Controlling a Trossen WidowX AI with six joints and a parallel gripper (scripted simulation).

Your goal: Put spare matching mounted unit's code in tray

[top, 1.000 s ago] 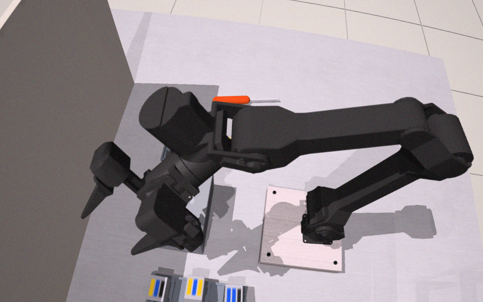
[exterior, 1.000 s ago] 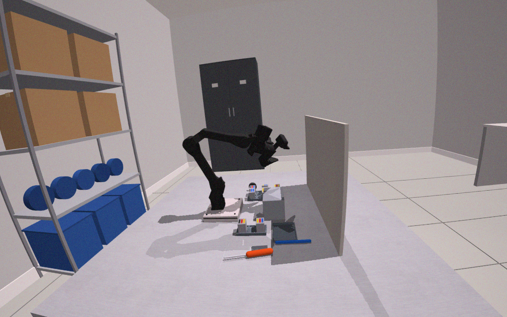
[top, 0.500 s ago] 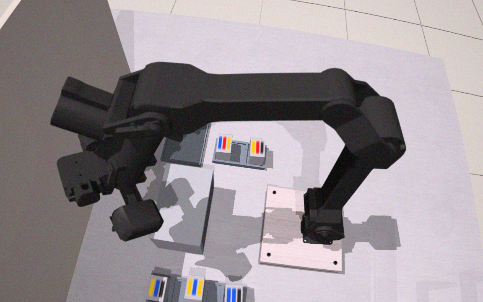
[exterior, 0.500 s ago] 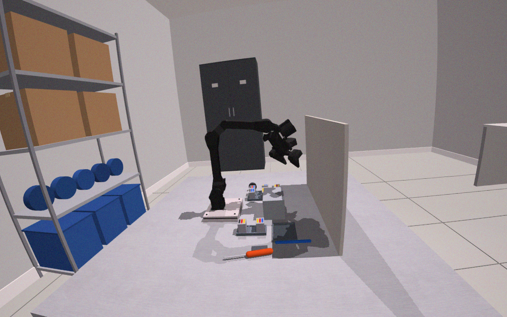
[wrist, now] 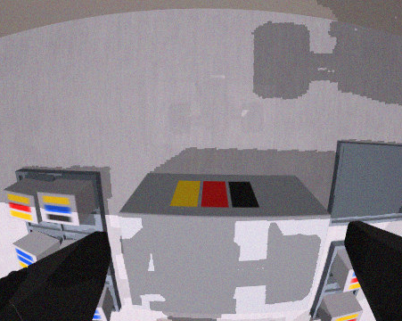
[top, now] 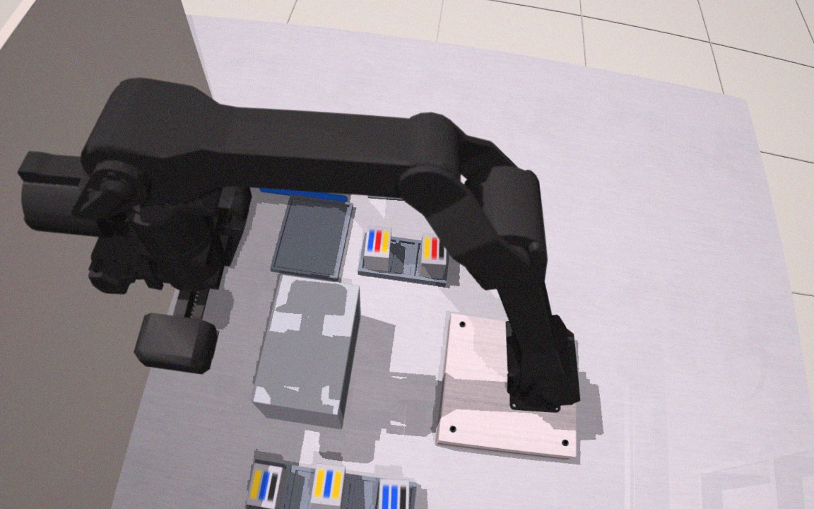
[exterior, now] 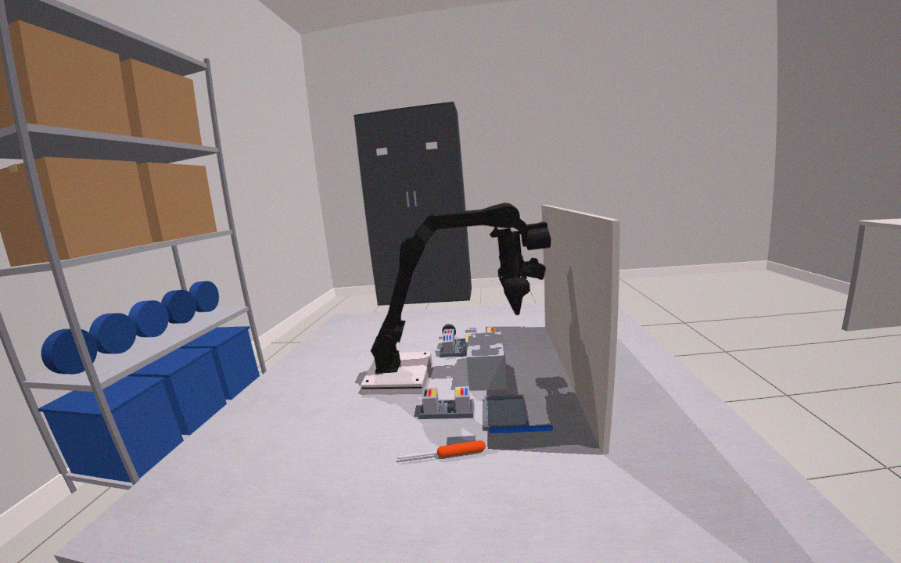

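The spare lies 23 cm behind my gripper tip, 17 cm to the right of it and 15 cm below it. The rest, counted from my gripper tip: grey tray 5 cm behind, 19 cm to the right, 19 cm below; then mounted unit 9 cm behind, 1 cm to the left, 14 cm below; then tall panel 14 cm ahead, 1 cm to the right, 3 cm above.
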